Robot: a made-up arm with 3 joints.
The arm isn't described. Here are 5 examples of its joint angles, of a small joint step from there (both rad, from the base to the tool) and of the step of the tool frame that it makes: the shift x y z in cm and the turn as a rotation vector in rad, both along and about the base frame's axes.
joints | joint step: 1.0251 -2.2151 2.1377 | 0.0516 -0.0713 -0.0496
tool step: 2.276 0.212 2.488 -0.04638 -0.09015 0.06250
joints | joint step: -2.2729 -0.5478 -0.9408 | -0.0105 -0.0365 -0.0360
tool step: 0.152 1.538 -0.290 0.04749 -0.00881 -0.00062
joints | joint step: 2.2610 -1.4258 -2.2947 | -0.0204 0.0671 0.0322
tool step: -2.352 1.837 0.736 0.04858 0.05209 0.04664
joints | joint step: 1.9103 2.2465 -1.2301 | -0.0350 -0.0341 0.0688
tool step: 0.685 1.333 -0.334 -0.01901 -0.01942 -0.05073
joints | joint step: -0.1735 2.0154 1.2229 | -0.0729 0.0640 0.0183
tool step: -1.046 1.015 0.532 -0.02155 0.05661 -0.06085
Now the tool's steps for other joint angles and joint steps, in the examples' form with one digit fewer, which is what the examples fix.
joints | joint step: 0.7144 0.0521 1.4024 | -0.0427 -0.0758 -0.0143
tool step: 0.16 -0.15 -0.48 -0.0594 0.0429 0.0492
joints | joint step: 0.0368 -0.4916 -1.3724 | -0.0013 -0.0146 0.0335
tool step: 0.65 -1.08 -0.01 0.0289 0.0173 0.0157
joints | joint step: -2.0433 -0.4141 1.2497 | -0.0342 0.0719 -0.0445
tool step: 0.86 -2.24 1.37 -0.0440 0.0177 0.0703
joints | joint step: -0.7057 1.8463 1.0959 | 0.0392 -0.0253 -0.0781
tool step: -0.14 -0.07 1.94 0.0317 0.0362 0.0067
